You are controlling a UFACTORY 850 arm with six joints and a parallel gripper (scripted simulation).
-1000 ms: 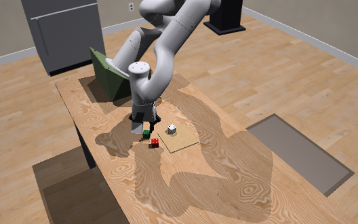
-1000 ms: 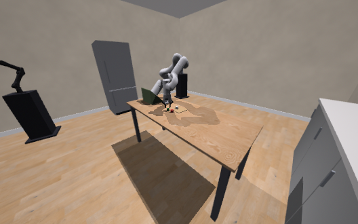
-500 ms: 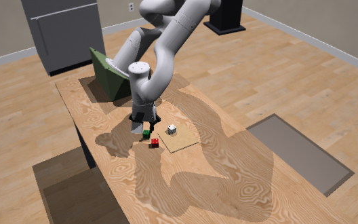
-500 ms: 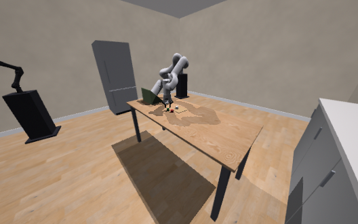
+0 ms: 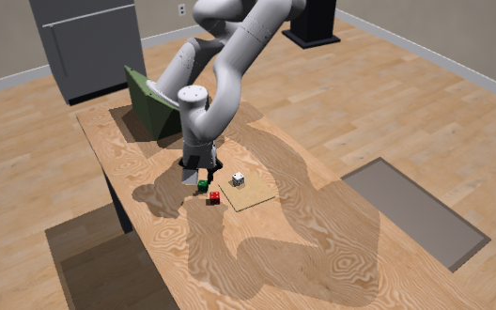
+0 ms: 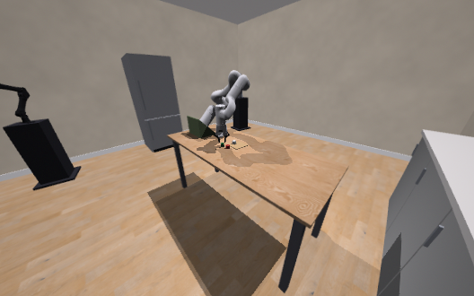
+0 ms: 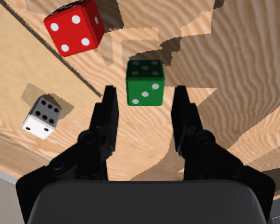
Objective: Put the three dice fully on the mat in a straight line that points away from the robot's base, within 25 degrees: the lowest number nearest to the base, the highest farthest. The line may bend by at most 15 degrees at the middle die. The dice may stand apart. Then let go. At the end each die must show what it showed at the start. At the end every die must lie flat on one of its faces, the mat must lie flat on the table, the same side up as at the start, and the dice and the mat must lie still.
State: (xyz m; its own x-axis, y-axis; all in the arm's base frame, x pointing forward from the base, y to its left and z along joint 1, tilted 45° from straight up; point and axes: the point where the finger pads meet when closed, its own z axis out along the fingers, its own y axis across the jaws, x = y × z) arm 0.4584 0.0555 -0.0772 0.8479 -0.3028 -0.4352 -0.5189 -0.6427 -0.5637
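Right now my hand is 40 mm above the green die. From my hand the other things lie so: tan mat (130 mm to the left, 70 mm ahead, 50 mm below); red die (70 mm ahead, 40 mm below, 10 mm to the left); white die (120 mm to the left, 40 mm below, 20 mm ahead).
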